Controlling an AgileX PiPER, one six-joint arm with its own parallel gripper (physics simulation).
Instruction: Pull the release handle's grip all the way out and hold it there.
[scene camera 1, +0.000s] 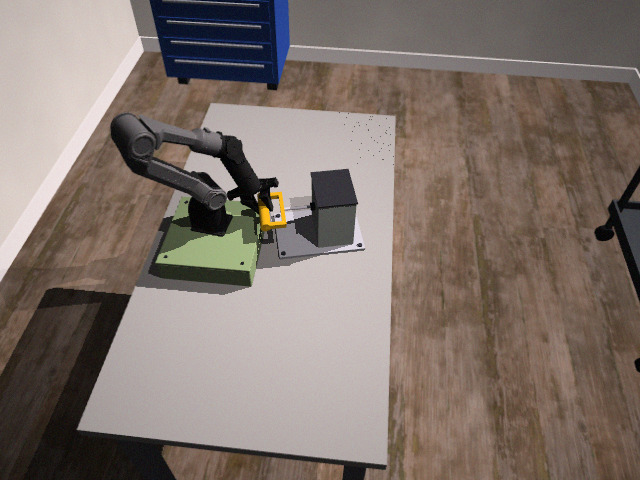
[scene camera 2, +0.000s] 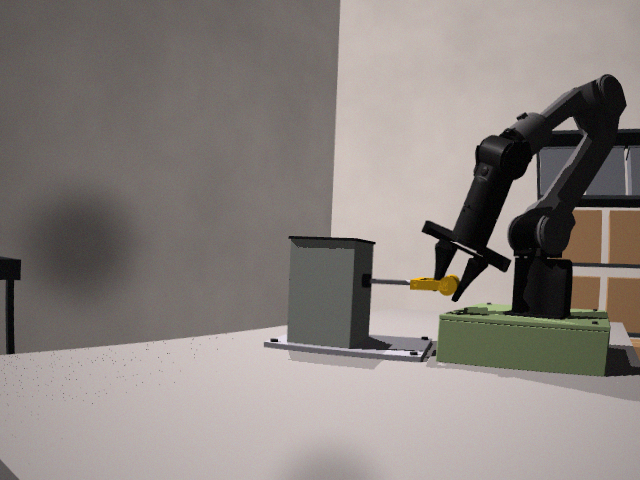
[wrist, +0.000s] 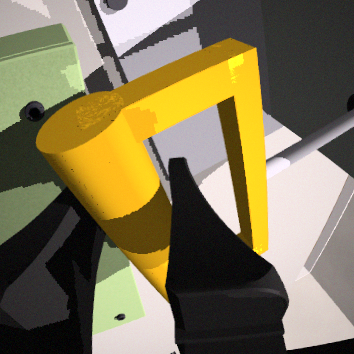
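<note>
The yellow release handle has a thick round grip (scene camera 1: 265, 219) (scene camera 2: 450, 285) (wrist: 110, 170) joined to an open rectangular frame (scene camera 1: 282, 210) (scene camera 2: 422, 283) (wrist: 254, 150). A grey rod (scene camera 1: 299, 208) (scene camera 2: 391, 281) (wrist: 312, 142) runs level from the frame into the grey box (scene camera 1: 336, 227) (scene camera 2: 320, 294), with a long stretch of rod showing outside it. My gripper (scene camera 1: 263, 206) (scene camera 2: 447, 288) (wrist: 137, 179) is shut on the grip, one finger on each side; one finger passes through the frame's opening. The far finger's contact with the grip is partly hidden in the wrist view.
The box stands on a light base plate (scene camera 1: 297, 248) (scene camera 2: 382, 352) on the table (scene camera 1: 258, 361) (scene camera 2: 206, 413). The arm's green base block (scene camera 1: 206, 258) (scene camera 2: 516, 343) (wrist: 35, 65) is close beside the handle. A blue drawer cabinet (scene camera 1: 219, 46) stands behind the table.
</note>
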